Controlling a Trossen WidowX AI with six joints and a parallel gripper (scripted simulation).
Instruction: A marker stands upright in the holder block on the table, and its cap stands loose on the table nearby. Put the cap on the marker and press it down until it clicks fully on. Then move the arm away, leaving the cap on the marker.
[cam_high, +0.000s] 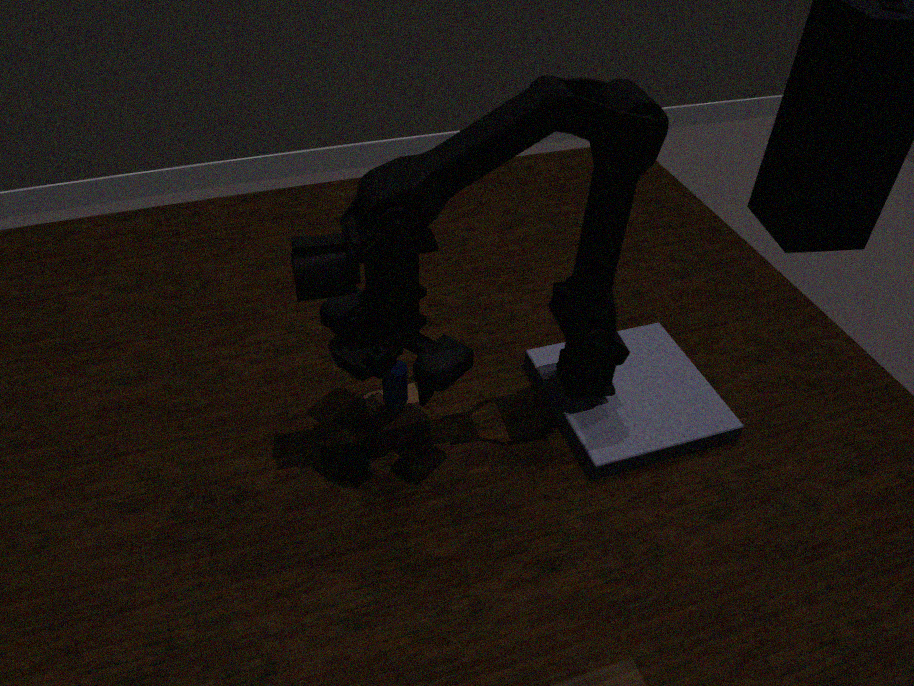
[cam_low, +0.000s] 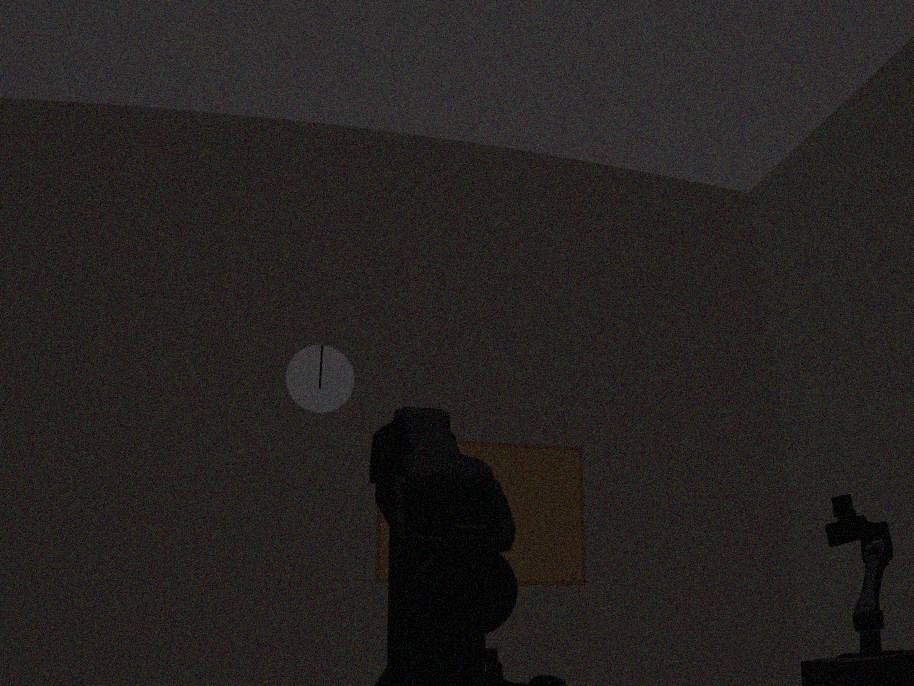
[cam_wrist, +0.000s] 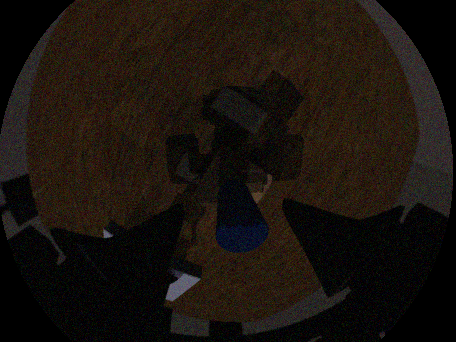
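My gripper tip is 10 mm below the marker cap.
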